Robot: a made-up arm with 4 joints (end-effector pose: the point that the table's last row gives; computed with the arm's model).
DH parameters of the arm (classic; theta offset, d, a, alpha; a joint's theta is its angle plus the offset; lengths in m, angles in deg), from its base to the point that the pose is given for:
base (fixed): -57.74 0 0.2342 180
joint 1: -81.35 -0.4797 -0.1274 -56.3
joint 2: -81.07 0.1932 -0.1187 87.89
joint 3: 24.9 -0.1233 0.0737 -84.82
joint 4: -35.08 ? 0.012 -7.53
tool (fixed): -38 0.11 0 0
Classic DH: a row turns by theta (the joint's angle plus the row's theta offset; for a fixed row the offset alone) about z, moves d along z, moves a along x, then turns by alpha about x.
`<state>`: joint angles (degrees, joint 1 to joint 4).
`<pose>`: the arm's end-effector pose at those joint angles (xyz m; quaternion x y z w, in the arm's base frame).
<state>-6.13 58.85 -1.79 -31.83</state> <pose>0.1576 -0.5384 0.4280 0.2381 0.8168 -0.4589 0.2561</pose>
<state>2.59 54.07 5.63 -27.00</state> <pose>0.1094 -0.5489 0.4309 0.3155 0.7588 -0.5316 0.2052</pose>
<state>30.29 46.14 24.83 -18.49</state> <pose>-0.0639 -0.5212 0.4461 0.4879 0.5414 -0.6845 0.0163</pose>
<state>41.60 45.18 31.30 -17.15</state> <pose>-0.1323 -0.4800 0.4530 -0.5336 -0.4477 0.7137 0.0742</pose>
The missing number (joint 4, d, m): -0.0398
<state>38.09 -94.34 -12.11 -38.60</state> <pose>0.0117 -0.3435 0.2362 0.6442 -0.5926 0.2744 0.3982</pose>
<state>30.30 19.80 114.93 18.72</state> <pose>-0.0370 -0.4883 0.5931 0.1267 -0.1779 -0.9711 0.0958</pose>
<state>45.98 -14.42 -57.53 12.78</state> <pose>0.0623 -0.3467 0.3636 0.3876 0.9043 -0.1789 0.0053</pose>
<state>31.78 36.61 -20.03 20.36</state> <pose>0.0233 -0.4732 0.4308 0.6111 0.6050 -0.4018 0.3148</pose>
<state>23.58 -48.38 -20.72 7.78</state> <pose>0.1168 -0.3876 0.2869 0.1267 -0.8794 0.4576 0.0333</pose>
